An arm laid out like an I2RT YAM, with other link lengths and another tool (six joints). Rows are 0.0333 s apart.
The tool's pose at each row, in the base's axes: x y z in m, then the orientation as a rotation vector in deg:
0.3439, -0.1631, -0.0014, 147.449, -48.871, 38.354
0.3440, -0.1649, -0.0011, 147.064, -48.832, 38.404
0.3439, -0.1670, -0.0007, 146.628, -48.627, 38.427
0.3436, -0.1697, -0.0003, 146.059, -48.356, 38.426
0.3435, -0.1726, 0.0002, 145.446, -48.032, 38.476
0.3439, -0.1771, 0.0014, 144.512, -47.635, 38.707
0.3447, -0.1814, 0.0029, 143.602, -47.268, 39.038
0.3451, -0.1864, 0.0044, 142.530, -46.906, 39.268
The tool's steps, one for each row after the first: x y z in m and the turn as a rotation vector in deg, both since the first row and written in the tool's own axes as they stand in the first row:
0.0011, 0.0014, 0.0006, -0.317, 0.196, -0.012
0.0022, 0.0031, 0.0012, -0.702, 0.432, -0.144
0.0034, 0.0054, 0.0020, -1.217, 0.723, -0.325
0.0050, 0.0077, 0.0029, -1.753, 1.074, -0.533
0.0080, 0.0111, 0.0041, -2.498, 1.680, -0.755
0.0113, 0.0141, 0.0051, -3.175, 2.330, -0.939
0.0148, 0.0179, 0.0062, -4.032, 2.992, -1.132

